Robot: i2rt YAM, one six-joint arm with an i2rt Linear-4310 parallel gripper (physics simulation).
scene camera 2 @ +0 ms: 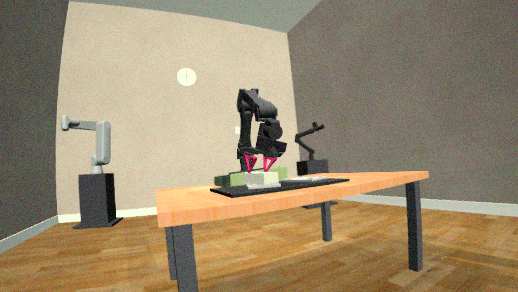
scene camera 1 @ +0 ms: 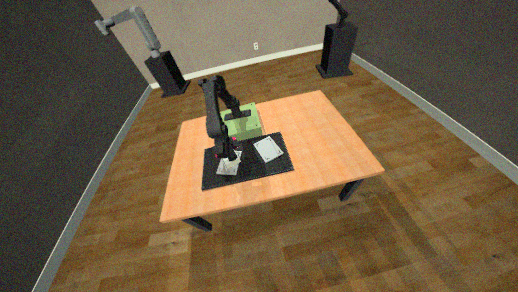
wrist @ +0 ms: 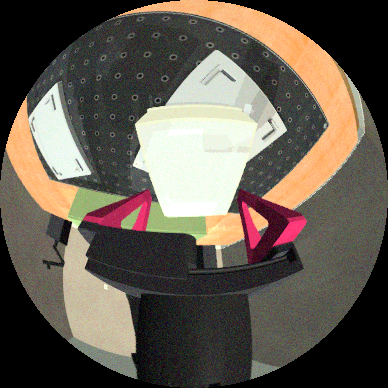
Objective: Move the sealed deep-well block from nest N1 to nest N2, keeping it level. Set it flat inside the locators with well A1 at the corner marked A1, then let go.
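The pale cream deep-well block stands over one white nest plate. In the wrist view it looks turned relative to that plate, and two of the plate's dark corner locators show outside it. The block's underside and the A1 marks cannot be made out. My gripper is open, with its pink fingers apart around the top of the block and gaps beside it in the wrist view. The other nest plate carries no block. Nest labels are not readable.
Both nests lie on a black perforated mat on the wooden table. A green box stands behind the mat at the arm's base. Two other arms stand on pedestals near the wall.
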